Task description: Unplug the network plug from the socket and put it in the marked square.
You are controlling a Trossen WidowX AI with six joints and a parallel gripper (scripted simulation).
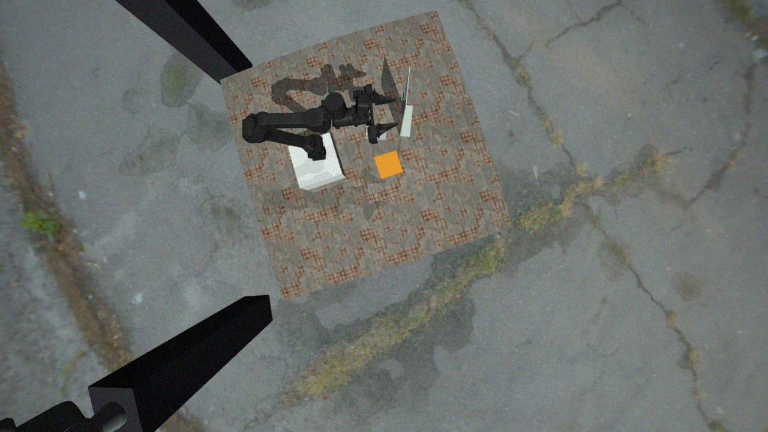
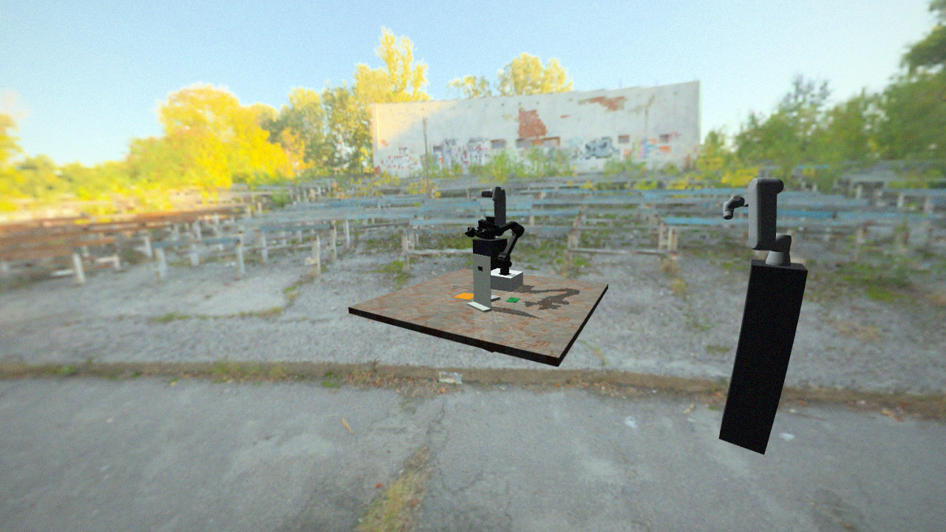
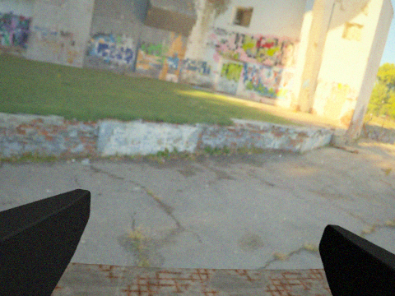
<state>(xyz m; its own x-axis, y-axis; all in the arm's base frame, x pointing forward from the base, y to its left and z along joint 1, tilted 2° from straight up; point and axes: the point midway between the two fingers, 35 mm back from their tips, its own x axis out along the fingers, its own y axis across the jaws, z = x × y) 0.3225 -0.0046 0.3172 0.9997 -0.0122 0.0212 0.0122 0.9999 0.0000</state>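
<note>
Right now my gripper tip is 50 mm short of the green network plug, 150 mm to the right of it and 190 mm above it. Round my gripper tip: upright panel 70 mm ahead, 140 mm to the left, 280 mm below; then orange marked square 30 mm behind, 80 mm to the right, 420 mm below; then grey block 70 mm behind, 90 mm to the left, 410 mm below.
</note>
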